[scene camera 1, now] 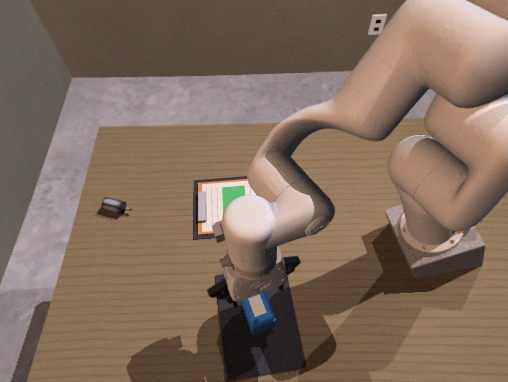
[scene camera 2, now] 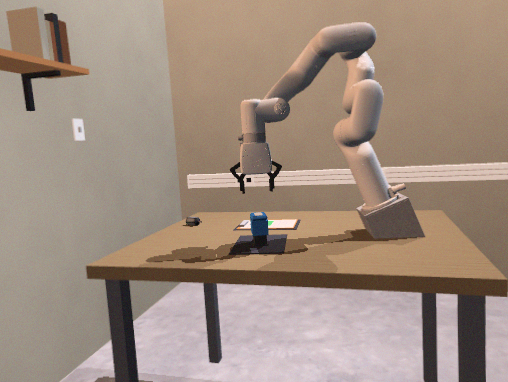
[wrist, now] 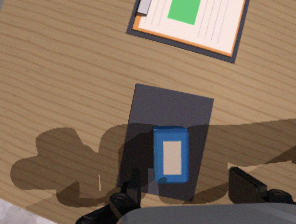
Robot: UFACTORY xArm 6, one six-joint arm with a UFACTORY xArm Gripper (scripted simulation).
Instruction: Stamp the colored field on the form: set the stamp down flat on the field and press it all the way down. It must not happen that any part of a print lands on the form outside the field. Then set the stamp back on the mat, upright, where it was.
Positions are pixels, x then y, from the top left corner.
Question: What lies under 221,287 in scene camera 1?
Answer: My gripper.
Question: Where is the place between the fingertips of my gripper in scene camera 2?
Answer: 257,192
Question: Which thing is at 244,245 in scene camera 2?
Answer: A dark mat.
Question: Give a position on a form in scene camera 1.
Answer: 211,196
